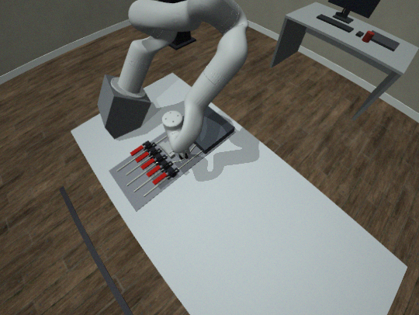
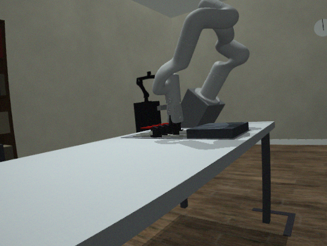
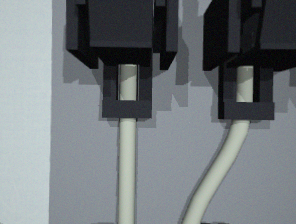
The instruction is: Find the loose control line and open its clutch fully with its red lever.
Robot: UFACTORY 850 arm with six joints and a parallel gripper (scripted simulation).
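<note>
Now: hand 70 mm past the grey baseplate, 250 mm to the left of it and 20 mm above it.
</note>
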